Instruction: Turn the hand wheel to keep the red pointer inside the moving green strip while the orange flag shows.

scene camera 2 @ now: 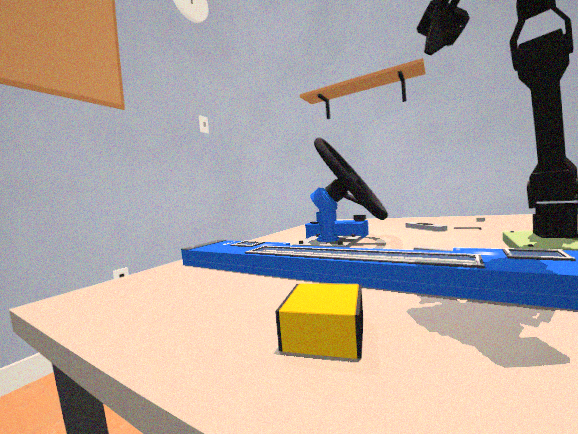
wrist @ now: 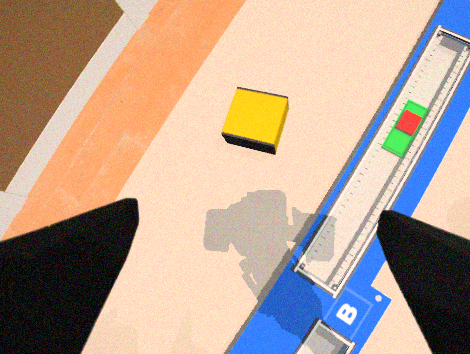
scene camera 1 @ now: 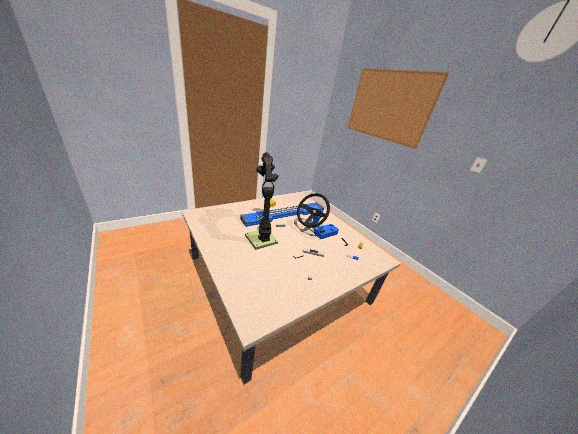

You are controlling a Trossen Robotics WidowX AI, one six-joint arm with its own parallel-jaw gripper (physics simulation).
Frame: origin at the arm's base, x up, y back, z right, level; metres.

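Seen in the pictures: gripper, between the fingertips: (scene camera 2: pixel 445 25) (wrist: pixel 259 216); arm's base, origin of its link: (scene camera 2: pixel 556 235) (scene camera 1: pixel 264 239).
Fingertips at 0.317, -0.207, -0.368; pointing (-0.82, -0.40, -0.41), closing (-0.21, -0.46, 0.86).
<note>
Offsets run from my fingertips to a thing's top centre, as dx, dy, dz. "spot": to the spot under its first point.
The hand wheel @(spot: -0.211, -0.175, +0.278) (scene camera 1: pixel 299 212) (scene camera 2: pixel 372 202) is black and tilted on its blue stand (scene camera 1: pixel 327 231) (scene camera 2: pixel 326 215), with the gripper well away from it. The long blue housing (scene camera 1: pixel 250 218) (scene camera 2: pixel 325 272) (wrist: pixel 427 165) has a clear scale channel. In the wrist view the red pointer @(spot: -0.301, -0.218, +0.069) (wrist: pixel 409 122) lies inside the green strip @(spot: -0.301, -0.183, +0.064) (wrist: pixel 395 142), nearer its upper end. The window by letter B is partly cut off and looks grey; window A is outside the wrist view. No orange flag shows. My gripper (wrist: pixel 259 216) is open and empty, raised high above the table.
A yellow block @(-0.299, -0.130, -0.127) (scene camera 1: pixel 272 203) (scene camera 2: pixel 320 335) (wrist: pixel 256 117) stands beside the housing. The arm's green base plate (scene camera 1: pixel 255 242) (scene camera 2: pixel 515 240) is near the stand. A grey tool @(-0.321, -0.064, +0.640) (scene camera 1: pixel 314 252) (scene camera 2: pixel 426 226), a blue marker @(-0.325, -0.313, +0.809) (scene camera 1: pixel 355 257) and small black hex keys lie on the table.
</note>
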